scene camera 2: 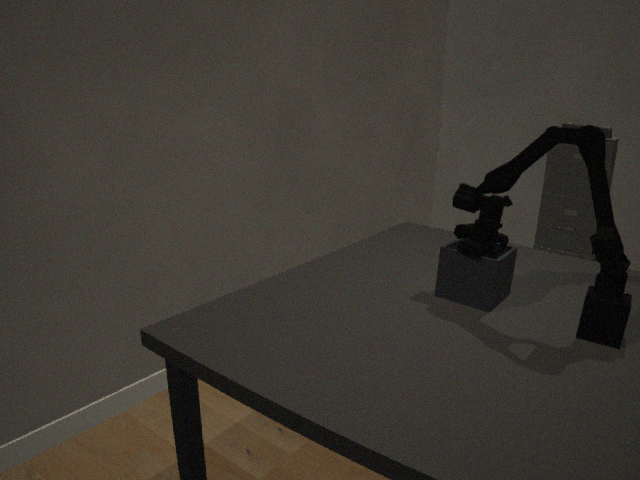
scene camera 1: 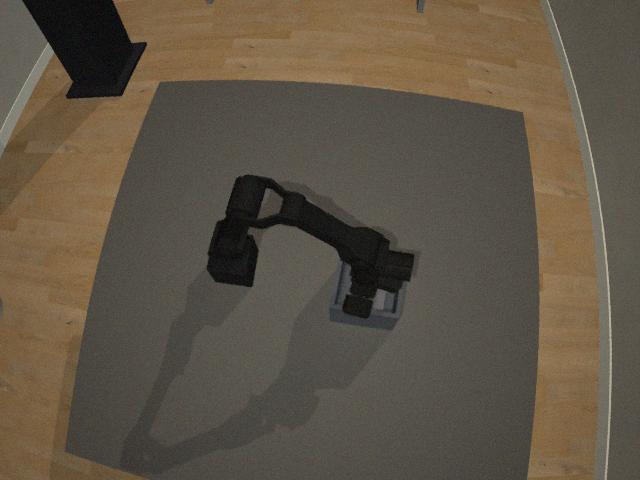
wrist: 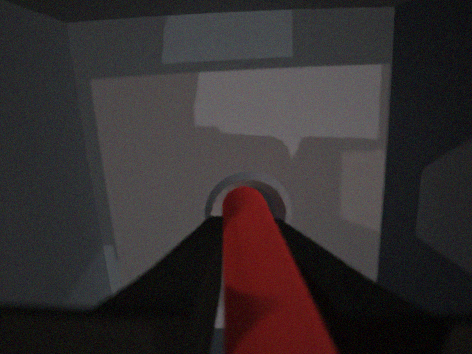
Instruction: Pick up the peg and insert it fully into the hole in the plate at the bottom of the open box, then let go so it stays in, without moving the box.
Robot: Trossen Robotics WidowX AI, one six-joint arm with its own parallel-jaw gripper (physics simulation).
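Pixels of known places: gripper, fingertip midpoint: [scene camera 1: 367,288] [wrist: 244,231]; arm's base, origin of the base link: [scene camera 2: 608,296] [scene camera 1: 229,251].
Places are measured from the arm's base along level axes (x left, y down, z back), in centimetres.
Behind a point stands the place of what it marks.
Observation:
The red peg [wrist: 260,270] {x -4.1, y -1.4, z -35.9 cm} is held in my gripper [wrist: 244,231] {x -4.0, y 3.7, z -34.2 cm}, which is shut on it and points down inside the open box. In the wrist view the peg's far end overlaps the hole [wrist: 277,197] {x -5.2, y 4.3, z -35.0 cm} in the light plate [wrist: 150,150] {x -1.4, y 4.5, z -36.9 cm}; the hole's rim shows behind it and to both sides. I cannot tell whether the tip is inside the hole or above it. The blue-grey open box [scene camera 1: 361,318] {x -12.1, y 2.1, z -33.7 cm} [scene camera 2: 473,281] {x 3.9, y 3.3, z -32.6 cm} stands upright on the table. In the two scene views the arm's wrist covers much of the box's opening, and the peg and fingertips are hidden.
The box walls [wrist: 35,150] {x 2.6, y 5.3, z -37.2 cm} stand close around the gripper on several sides. The arm's base [scene camera 1: 232,263] {x -3.2, y -0.2, z -1.4 cm} [scene camera 2: 603,317] {x 4.8, y 3.7, z 0.0 cm} stands on the grey table [scene camera 1: 439,403] {x -31.3, y 10.3, z -56.9 cm} [scene camera 2: 310,330] {x 40.3, y 10.3, z -56.4 cm} beside the box. A grey cabinet [scene camera 2: 563,206] stands behind the table.

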